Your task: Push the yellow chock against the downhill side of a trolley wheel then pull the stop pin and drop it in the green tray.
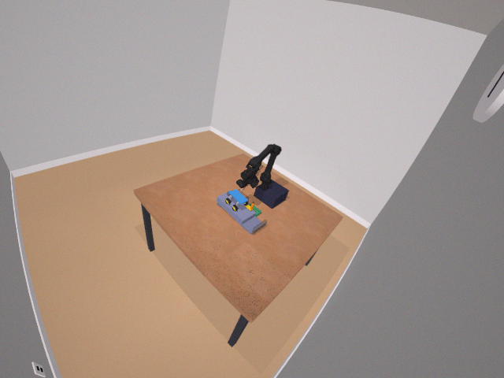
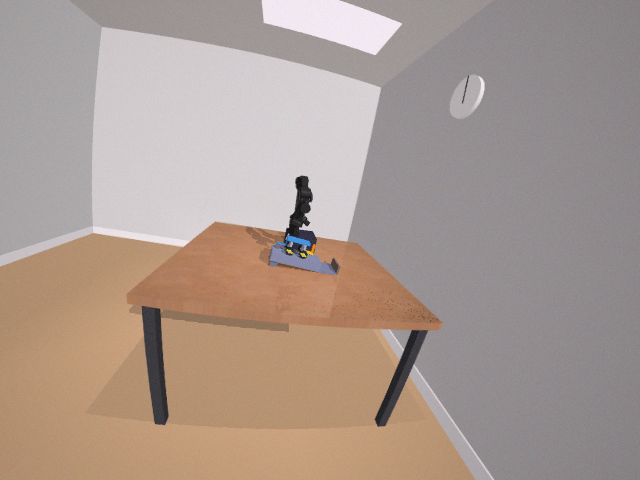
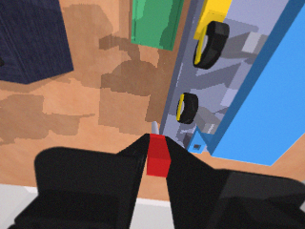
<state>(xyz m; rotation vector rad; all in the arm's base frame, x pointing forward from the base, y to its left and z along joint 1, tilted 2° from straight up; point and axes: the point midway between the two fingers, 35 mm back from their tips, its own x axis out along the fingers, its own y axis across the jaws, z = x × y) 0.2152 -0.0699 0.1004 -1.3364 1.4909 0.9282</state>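
My gripper tip is now 17 cm above the green tray and 13 cm to the right of it. The rest, counted from my gripper tip: blue trolley: 10 cm ahead, 5 cm below, 3 cm to the left; yellow chock: 12 cm to the left, 8 cm below, 6 cm ahead; red-headed stop pin: right at my gripper tip.
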